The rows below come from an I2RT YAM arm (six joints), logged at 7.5 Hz.
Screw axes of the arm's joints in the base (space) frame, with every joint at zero. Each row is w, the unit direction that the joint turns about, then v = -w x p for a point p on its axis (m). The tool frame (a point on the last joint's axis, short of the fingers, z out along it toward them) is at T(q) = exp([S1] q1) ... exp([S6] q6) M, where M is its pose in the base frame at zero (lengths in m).
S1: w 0 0 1 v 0 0 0
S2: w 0 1 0 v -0.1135 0 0.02
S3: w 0 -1 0 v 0.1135 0 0.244
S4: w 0 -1 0 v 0.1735 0 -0.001
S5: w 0 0 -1 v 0 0.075 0
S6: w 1 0 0 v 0 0.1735 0
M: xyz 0.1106 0 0.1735 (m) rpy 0 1.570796 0 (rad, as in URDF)
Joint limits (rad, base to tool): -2.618..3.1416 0..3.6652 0..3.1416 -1.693..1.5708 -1.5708..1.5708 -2.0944..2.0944
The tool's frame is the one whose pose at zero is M.
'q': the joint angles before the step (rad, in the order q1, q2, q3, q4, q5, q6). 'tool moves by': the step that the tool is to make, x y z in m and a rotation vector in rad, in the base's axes. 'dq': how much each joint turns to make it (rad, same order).
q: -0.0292, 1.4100, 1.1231, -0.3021, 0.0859, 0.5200
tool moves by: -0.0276, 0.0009, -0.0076, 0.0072, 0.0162, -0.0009
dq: -0.0001, -0.1030, -0.1043, -0.0156, -0.0031, 0.0061
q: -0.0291, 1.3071, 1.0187, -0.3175, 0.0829, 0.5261
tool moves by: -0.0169, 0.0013, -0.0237, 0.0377, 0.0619, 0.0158
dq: -0.0016, -0.0461, -0.1040, -0.0063, -0.0353, 0.0184
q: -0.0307, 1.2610, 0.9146, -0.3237, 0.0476, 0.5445
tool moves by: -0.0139, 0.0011, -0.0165, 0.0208, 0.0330, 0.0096
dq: -0.0002, -0.0413, -0.0815, 0.0063, -0.0201, 0.0091
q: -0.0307, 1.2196, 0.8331, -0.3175, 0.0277, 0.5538
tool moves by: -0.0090, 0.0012, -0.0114, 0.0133, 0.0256, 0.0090
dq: 0.0017, -0.0245, -0.0524, 0.0018, -0.0137, 0.0047
